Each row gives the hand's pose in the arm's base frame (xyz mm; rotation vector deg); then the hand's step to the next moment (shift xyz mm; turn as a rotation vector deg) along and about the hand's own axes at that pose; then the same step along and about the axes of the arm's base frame.
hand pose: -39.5 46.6 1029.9 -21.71 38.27 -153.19
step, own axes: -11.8 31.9 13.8 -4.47 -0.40 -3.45
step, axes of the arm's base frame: 24.1 -27.1 -6.0 2.75 3.50 -3.50
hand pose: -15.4 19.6 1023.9 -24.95 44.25 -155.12
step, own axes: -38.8 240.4 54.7 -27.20 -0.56 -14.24
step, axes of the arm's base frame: 101.6 -207.0 -95.5 19.53 16.67 -16.84
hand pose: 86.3 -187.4 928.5 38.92 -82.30 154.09
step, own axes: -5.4 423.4 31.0 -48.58 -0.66 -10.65
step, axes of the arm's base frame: -75.0 -268.0 -320.7 40.22 17.82 -23.21
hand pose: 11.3 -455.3 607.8 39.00 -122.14 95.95
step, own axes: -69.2 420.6 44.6 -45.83 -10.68 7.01
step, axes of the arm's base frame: -179.0 46.8 -386.6 44.02 -1.62 -17.97
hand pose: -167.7 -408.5 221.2 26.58 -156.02 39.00
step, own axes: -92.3 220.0 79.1 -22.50 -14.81 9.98
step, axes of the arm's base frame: -15.2 166.4 -187.7 23.87 -12.03 -10.51
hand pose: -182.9 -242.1 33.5 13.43 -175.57 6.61
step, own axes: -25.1 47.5 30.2 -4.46 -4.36 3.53
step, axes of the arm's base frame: 15.6 48.2 -35.2 4.86 -3.91 -3.53
